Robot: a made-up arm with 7 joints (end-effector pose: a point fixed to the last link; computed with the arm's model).
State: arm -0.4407 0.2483 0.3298 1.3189 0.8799 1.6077 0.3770
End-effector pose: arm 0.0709 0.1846 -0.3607 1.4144 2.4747 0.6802
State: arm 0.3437 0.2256 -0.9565 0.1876 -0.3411 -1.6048 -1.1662
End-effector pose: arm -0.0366 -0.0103 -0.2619 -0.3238 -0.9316 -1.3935
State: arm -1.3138 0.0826 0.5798 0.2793 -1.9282 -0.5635 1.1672
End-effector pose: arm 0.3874 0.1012 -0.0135 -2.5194 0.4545 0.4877
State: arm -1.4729 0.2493 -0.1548 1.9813 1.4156 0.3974 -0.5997
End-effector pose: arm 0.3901 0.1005 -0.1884 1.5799 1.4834 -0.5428
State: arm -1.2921 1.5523 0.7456 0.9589 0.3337 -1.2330 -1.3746
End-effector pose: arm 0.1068 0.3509 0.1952 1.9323 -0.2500 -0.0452
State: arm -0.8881 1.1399 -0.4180 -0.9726 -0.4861 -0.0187 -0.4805
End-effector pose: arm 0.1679 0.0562 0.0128 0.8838 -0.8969 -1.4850
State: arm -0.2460 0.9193 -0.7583 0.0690 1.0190 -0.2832 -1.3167
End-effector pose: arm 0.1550 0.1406 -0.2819 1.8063 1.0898 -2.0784
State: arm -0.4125 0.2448 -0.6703 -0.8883 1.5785 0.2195 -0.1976
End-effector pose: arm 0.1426 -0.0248 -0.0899 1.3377 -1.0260 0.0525
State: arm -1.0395 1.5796 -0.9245 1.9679 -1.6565 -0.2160 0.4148
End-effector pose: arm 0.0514 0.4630 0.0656 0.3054 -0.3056 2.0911
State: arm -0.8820 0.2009 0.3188 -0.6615 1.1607 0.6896 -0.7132
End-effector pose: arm 0.2388 0.1216 -0.0072 0.7978 -0.2214 0.4471
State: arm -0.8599 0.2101 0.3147 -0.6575 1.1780 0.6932 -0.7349
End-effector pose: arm 0.2378 0.1240 -0.0112 0.8198 -0.1822 0.4395
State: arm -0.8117 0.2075 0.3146 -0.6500 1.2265 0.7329 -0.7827
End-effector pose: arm 0.2346 0.1292 -0.0237 0.8199 -0.0705 0.4347
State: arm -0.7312 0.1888 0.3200 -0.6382 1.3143 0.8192 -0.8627
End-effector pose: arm 0.2265 0.1376 -0.0467 0.7818 0.1255 0.4384
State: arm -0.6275 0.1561 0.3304 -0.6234 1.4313 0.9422 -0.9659
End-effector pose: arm 0.2106 0.1467 -0.0763 0.6985 0.3700 0.4583
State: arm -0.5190 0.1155 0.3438 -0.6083 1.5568 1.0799 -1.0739
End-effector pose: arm 0.1877 0.1531 -0.1055 0.5814 0.6058 0.4996
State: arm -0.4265 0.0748 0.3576 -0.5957 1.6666 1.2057 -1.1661
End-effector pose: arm 0.1636 0.1554 -0.1280 0.4596 0.7863 0.5546
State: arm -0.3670 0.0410 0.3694 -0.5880 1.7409 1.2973 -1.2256
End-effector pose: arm 0.1455 0.1544 -0.1418 0.3627 0.8920 0.6050
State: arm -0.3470 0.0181 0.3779 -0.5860 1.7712 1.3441 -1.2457
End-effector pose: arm 0.1377 0.1523 -0.1478 0.3057 0.9296 0.6338
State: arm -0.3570 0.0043 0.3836 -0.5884 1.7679 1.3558 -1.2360
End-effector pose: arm 0.1381 0.1504 -0.1486 0.2807 0.9225 0.6414
